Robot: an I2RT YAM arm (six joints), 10 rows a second.
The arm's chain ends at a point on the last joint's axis. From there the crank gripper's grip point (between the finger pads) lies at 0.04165 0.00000 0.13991 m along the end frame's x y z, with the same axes.
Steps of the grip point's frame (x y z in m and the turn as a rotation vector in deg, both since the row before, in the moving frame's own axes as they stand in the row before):
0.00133, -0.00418, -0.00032, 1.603, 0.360, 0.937
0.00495, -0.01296, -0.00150, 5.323, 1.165, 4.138
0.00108, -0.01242, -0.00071, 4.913, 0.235, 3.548
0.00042, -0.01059, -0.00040, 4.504, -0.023, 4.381
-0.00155, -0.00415, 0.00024, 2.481, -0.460, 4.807
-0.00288, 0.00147, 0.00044, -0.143, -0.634, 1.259
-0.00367, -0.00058, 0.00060, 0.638, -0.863, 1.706
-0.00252, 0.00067, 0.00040, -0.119, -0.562, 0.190
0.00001, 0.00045, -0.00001, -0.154, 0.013, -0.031
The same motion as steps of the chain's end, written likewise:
0.00043, -0.00096, -0.00001, 1.603, 0.360, 0.937
0.00176, -0.00314, -0.00016, 5.323, 1.165, 4.138
0.00022, -0.00304, -0.00013, 4.913, 0.235, 3.548
0.00018, -0.00279, -0.00011, 4.504, -0.023, 4.381
-0.00053, -0.00154, -0.00003, 2.481, -0.460, 4.807
-0.00132, 0.00022, -0.00001, -0.143, -0.634, 1.259
-0.00156, -0.00023, -0.00001, 0.638, -0.863, 1.706
-0.00114, 0.00024, 0.00000, -0.119, -0.562, 0.190
-0.00002, 0.00010, 0.00000, -0.154, 0.013, -0.031

